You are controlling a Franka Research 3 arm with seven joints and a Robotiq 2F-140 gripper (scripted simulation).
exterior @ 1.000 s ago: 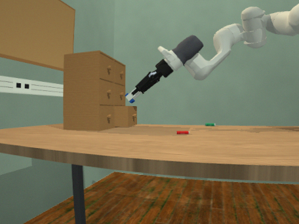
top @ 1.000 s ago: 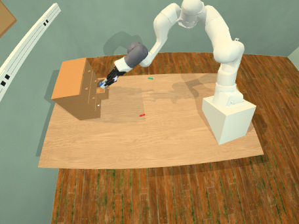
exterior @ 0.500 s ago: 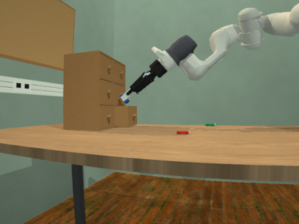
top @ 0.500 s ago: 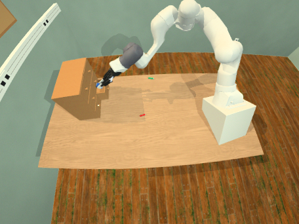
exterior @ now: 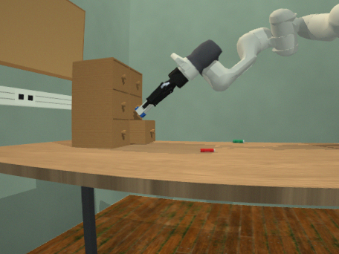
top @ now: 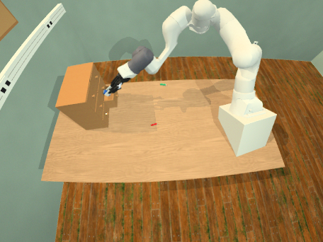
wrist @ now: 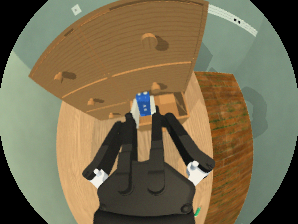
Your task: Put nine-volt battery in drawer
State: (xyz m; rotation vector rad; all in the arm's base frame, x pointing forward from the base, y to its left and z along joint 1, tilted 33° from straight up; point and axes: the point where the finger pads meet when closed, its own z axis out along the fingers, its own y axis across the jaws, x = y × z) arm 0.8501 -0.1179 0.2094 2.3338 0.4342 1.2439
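The nine-volt battery lies 30 mm ahead of my hand and 10 mm below it. The rest, counted from my hand: red cylinder (300 mm behind, 210 mm to the left, 150 mm below); green cylinder (380 mm behind, 150 mm to the right, 150 mm below).
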